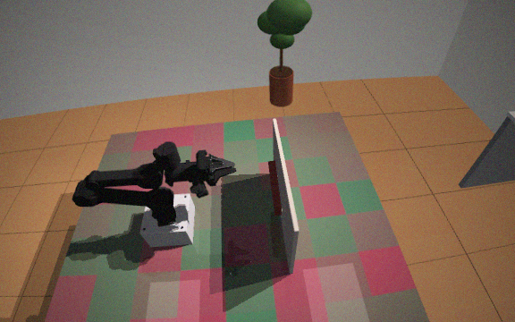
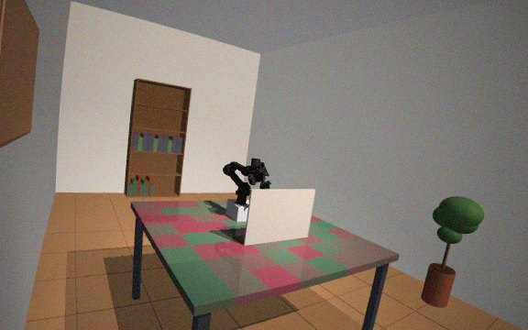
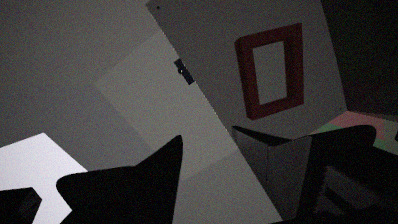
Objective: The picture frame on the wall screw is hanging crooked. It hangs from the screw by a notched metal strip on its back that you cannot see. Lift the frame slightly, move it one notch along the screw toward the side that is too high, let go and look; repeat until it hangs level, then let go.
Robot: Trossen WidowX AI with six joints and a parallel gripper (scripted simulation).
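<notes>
The picture frame lies 160 mm below my gripper tip and 130 mm ahead of it. The rest, counted from my gripper tip: wall panel: 180 mm below, 140 mm ahead, 20 mm to the right.
</notes>
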